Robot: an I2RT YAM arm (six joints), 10 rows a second.
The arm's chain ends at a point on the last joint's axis. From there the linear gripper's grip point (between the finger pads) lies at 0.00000 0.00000 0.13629 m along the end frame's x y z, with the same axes.
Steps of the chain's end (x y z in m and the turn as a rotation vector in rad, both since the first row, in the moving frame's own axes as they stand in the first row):
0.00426 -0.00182 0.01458 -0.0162 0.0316 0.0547
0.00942 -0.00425 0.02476 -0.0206 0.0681 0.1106
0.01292 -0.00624 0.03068 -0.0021 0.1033 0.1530
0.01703 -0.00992 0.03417 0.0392 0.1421 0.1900
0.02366 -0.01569 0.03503 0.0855 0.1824 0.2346
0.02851 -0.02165 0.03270 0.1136 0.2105 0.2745
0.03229 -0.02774 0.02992 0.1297 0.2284 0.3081
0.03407 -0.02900 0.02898 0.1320 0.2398 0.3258
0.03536 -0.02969 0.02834 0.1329 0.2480 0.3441
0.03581 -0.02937 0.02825 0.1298 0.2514 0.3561
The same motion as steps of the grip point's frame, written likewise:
0.00850 0.00050 0.01449 -0.0162 0.0316 0.0547
0.01852 -0.00094 0.02442 -0.0206 0.0681 0.1106
0.02690 -0.00488 0.02995 -0.0021 0.1033 0.1530
0.03672 -0.01338 0.03270 0.0392 0.1421 0.1900
0.04948 -0.02427 0.03229 0.0855 0.1824 0.2346
0.05867 -0.03290 0.02884 0.1136 0.2105 0.2745
0.06526 -0.04021 0.02528 0.1297 0.2284 0.3081
0.06866 -0.04121 0.02395 0.1320 0.2398 0.3258
0.07112 -0.04149 0.02303 0.1329 0.2480 0.3441
0.07200 -0.04046 0.02289 0.1298 0.2514 0.3561

